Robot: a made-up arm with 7 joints. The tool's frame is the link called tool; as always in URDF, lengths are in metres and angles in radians. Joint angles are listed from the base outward.
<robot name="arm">
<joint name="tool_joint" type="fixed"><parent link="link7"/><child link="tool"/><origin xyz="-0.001 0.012 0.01" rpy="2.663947 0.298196 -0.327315"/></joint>
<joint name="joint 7" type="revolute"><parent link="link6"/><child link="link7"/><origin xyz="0.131 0.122 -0.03" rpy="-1.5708 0 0"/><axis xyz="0 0 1"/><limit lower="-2.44" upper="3.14"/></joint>
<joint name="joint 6" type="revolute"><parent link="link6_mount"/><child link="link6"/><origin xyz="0.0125 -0.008 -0.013" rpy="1.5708 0 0"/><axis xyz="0 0 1"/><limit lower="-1.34" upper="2.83"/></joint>
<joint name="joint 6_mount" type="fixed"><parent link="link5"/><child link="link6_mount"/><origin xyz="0.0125 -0.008 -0.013" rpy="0 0 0"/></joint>
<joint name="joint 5" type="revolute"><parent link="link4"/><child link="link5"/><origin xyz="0.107 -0.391 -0.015" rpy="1.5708 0 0"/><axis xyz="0 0 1"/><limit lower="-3.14" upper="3.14"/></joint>
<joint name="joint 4" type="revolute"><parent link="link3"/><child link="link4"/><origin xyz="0.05 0.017 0.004" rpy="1.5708 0 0"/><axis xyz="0 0 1"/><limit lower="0.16" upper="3.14"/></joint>
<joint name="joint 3" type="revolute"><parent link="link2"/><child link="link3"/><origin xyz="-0.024 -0.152 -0.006" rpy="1.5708 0 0"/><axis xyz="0 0 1"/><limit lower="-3.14" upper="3.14"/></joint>
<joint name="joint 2" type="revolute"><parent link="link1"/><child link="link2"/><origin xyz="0.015 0.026 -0.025" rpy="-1.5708 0 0"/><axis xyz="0 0 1"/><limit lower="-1.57" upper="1.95"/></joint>
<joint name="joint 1" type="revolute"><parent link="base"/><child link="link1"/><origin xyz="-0.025 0.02 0.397" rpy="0 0 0"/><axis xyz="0 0 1"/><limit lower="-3.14" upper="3.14"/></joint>
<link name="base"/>
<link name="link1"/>
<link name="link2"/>
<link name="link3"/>
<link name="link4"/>
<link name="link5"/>
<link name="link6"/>
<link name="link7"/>
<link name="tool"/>
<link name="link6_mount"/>
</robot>
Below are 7 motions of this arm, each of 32 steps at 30 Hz.
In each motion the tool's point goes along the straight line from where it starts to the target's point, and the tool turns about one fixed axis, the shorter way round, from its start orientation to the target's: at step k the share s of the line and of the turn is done. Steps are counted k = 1, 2, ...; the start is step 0. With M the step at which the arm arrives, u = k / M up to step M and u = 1 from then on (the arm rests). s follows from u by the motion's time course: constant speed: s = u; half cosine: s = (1 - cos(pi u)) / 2; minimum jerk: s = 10 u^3 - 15 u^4 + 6 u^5.
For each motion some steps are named. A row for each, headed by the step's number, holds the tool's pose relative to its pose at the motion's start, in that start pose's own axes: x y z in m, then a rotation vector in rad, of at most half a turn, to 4 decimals.
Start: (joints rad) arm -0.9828 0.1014 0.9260 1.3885 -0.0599 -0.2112 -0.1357
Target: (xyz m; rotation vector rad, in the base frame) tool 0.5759 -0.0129 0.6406 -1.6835 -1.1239 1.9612
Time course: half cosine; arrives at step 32
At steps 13, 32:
13: -0.0191 0.0045 0.0044 0.2314 -0.2470 0.6161
32: -0.0539 0.0126 0.0123 0.6521 -0.6962 1.7361

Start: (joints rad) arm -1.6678 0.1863 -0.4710 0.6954 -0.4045 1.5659 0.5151
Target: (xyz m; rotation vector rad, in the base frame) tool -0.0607 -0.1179 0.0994 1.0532 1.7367 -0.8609
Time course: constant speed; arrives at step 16
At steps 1, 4, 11, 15, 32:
1: -0.0090 0.0090 -0.0008 -0.0110 0.0475 0.0421
4: -0.0359 0.0362 -0.0032 -0.0441 0.1899 0.1683
11: -0.0988 0.0994 -0.0089 -0.1213 0.5223 0.4628
15: -0.1347 0.1356 -0.0121 -0.1654 0.7122 0.6311
32: -0.1437 0.1446 -0.0129 -0.1765 0.7597 0.6731

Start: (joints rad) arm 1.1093 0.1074 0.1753 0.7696 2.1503 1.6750 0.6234
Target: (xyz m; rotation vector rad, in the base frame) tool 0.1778 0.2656 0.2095 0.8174 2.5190 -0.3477
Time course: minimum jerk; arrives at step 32
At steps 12, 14, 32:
12: -0.0057 -0.0464 0.0830 0.1362 0.2646 -0.0545
14: -0.0080 -0.0647 0.1158 0.1900 0.3692 -0.0760
32: -0.0208 -0.1685 0.3016 0.4949 0.9615 -0.1980

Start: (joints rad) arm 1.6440 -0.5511 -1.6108 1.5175 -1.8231 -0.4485 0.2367
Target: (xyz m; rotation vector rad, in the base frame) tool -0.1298 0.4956 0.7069 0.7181 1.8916 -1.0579
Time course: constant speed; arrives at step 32
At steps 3, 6, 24, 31, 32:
3: 0.0633 -0.0010 0.0125 -0.0283 -0.1092 0.0590
6: 0.1266 -0.0021 0.0250 -0.0566 -0.2184 0.1180
24: 0.5063 -0.0083 0.1000 -0.2263 -0.8736 0.4721
31: 0.6540 -0.0107 0.1291 -0.2923 -1.1284 0.6097
32: 0.6751 -0.0111 0.1333 -0.3017 -1.1648 0.6294

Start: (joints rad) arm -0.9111 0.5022 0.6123 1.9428 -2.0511 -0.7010 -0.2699
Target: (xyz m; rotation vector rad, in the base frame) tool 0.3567 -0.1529 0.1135 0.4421 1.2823 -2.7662
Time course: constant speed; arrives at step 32
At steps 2, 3, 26, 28, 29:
2: 0.0161 0.0235 0.0163 0.0263 -0.0414 -0.0066
3: 0.0242 0.0352 0.0244 0.0394 -0.0620 -0.0099
26: 0.2094 0.3052 0.2118 0.3416 -0.5377 -0.0862
28: 0.2256 0.3287 0.2280 0.3679 -0.5790 -0.0928
29: 0.2336 0.3404 0.2362 0.3810 -0.5997 -0.0961

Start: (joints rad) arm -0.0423 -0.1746 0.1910 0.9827 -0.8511 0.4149 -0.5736
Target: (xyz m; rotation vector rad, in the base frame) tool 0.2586 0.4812 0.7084 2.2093 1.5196 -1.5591
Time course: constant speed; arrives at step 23
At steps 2, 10, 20, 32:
2: 0.0248 -0.0175 0.0244 -0.0800 0.0027 0.0650
10: 0.1241 -0.0875 0.1220 -0.4002 0.0136 0.3248
20: 0.2482 -0.1751 0.2439 -0.8004 0.0273 0.6496
32: 0.2855 -0.2013 0.2805 -0.9205 0.0314 0.7470

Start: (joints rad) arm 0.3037 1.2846 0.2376 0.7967 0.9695 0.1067 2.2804
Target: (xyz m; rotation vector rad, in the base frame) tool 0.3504 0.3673 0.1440 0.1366 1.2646 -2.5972
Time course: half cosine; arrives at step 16
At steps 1, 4, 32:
1: -0.0011 -0.0035 0.0031 -0.0006 0.0104 0.0027
4: -0.0165 -0.0529 0.0466 -0.0089 0.1579 0.0413
32: -0.1128 -0.3611 0.3180 -0.0605 1.0782 0.2822

